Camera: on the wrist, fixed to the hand. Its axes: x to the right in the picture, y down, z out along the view.
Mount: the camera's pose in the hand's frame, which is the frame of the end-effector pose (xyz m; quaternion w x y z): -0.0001 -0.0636 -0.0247 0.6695 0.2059 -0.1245 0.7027
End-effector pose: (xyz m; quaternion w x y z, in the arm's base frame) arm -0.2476 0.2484 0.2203 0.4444 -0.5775 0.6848 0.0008
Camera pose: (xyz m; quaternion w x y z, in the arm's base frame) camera -0.2123 0.2146 0.2679 0.5012 0.1862 0.8092 0.2437
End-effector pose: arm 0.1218 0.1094 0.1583 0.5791 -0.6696 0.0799 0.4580
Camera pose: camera 0.1752 0.1085 0.2008 0.2137 -0.2159 0.5463 0.7806
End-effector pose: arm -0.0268 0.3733 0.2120 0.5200 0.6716 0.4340 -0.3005
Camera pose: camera -0.0850 0.4022 0.1911 0.4750 0.8243 -0.3080 -0.0088
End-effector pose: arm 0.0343 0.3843 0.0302 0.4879 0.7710 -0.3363 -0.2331
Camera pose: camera 0.0697 0.4180 -0.0174 0.2899 0.3513 -0.8757 0.1601
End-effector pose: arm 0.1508 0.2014 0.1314 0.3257 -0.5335 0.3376 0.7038
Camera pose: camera 0.2160 0.2167 0.1184 0.1246 -0.0347 -0.7053 -0.6970
